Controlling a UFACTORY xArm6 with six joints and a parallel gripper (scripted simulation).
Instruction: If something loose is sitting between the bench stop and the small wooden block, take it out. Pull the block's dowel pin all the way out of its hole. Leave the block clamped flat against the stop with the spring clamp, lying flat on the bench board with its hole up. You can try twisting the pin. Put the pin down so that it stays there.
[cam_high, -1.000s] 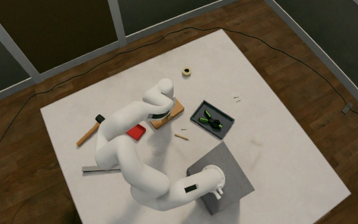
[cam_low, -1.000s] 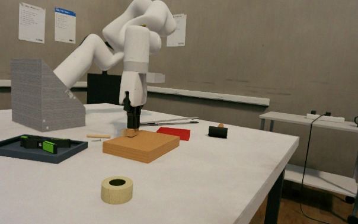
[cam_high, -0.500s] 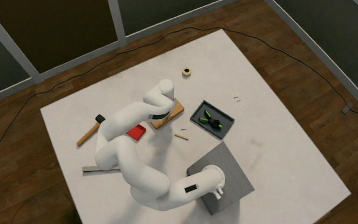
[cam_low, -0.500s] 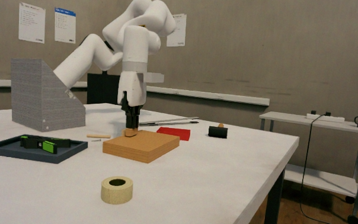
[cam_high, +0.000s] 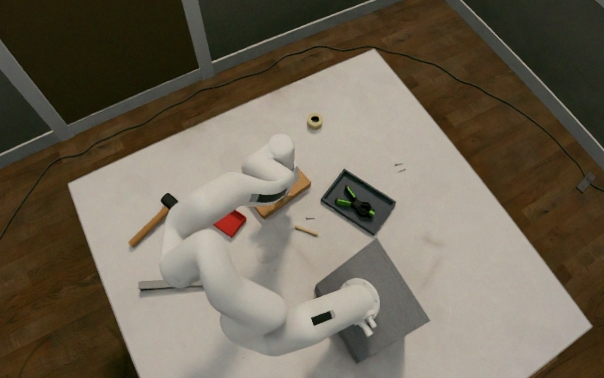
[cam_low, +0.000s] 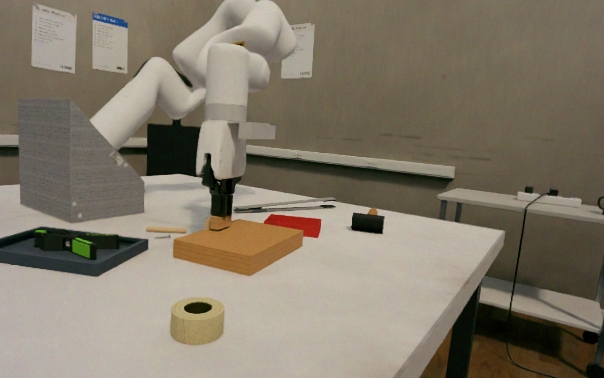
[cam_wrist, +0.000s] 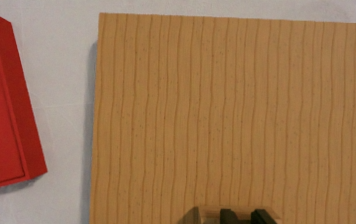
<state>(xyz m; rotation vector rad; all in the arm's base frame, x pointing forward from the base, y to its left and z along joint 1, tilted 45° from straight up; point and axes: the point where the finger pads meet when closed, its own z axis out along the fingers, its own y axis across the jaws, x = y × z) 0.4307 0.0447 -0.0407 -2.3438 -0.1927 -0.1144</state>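
Now: hand 2 cm above the dowel pin. Also, from my hand: loose dowel (14 cm behind, 1 cm to the right, 7 cm below); then small wooden block (3 cm below); then red tray (3 cm ahead, 20 cm to the left, 7 cm below).
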